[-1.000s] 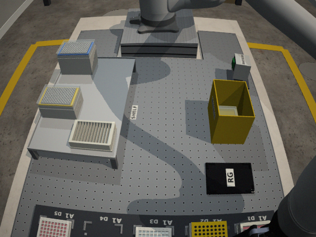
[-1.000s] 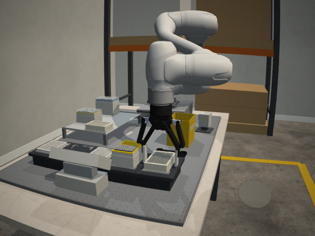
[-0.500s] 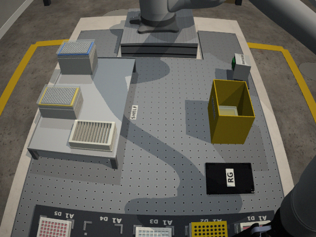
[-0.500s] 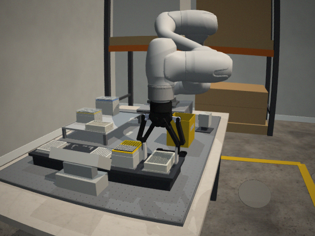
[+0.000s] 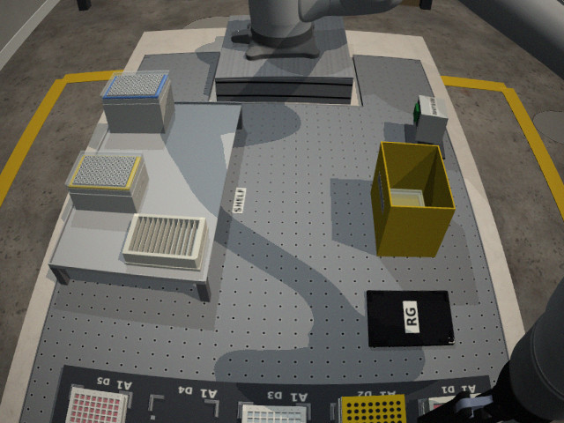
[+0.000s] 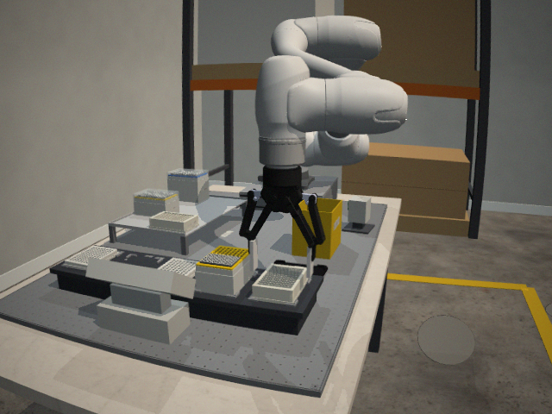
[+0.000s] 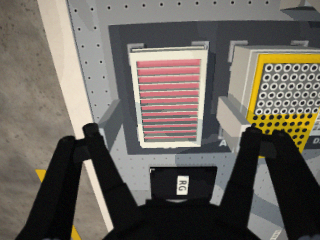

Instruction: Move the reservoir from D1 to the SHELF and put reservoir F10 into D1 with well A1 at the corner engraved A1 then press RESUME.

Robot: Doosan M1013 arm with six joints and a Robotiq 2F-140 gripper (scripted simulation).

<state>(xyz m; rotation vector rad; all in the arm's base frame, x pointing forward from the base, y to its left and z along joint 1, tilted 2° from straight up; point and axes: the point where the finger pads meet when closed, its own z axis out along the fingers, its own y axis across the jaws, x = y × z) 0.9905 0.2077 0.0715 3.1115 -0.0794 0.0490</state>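
Now: the cream 12-trough reservoir 5 cm below my hand. The rest, counted from my hand: yellow bin 44 cm behind, 8 cm below; then black RG nest 23 cm behind, 2 cm to the right, 11 cm below; then yellow tip rack 1 cm behind, 13 cm to the right, 2 cm below.
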